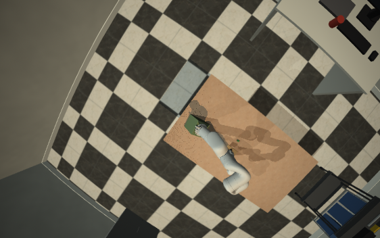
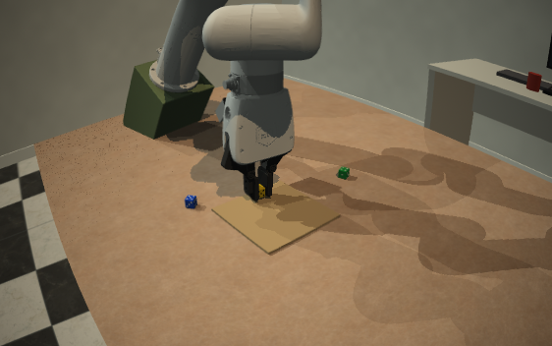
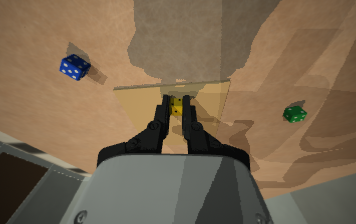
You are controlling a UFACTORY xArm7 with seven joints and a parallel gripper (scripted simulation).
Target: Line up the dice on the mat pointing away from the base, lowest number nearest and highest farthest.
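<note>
Now: hand 10 mm above the yellow die. The rest, counted from my hand: tan mat 50 mm ahead, 30 mm below, 10 mm to the right; then blue die 90 mm to the right, 60 mm behind, 20 mm below; then green die 160 mm to the left, 50 mm ahead, 20 mm below.
</note>
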